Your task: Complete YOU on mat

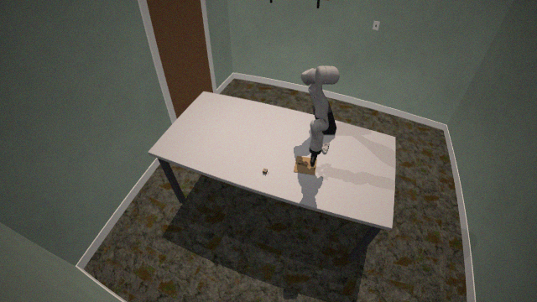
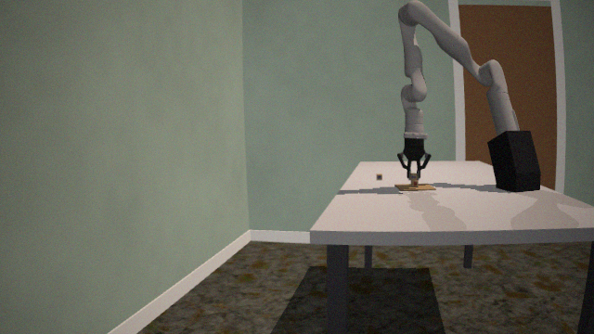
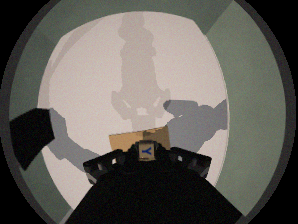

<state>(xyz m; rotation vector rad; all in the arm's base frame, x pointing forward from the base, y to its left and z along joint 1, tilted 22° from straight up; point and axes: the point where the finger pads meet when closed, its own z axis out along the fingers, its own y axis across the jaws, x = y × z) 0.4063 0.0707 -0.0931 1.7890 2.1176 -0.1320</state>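
The tan mat lies 5 cm to the right of my hand and 5 cm below it.
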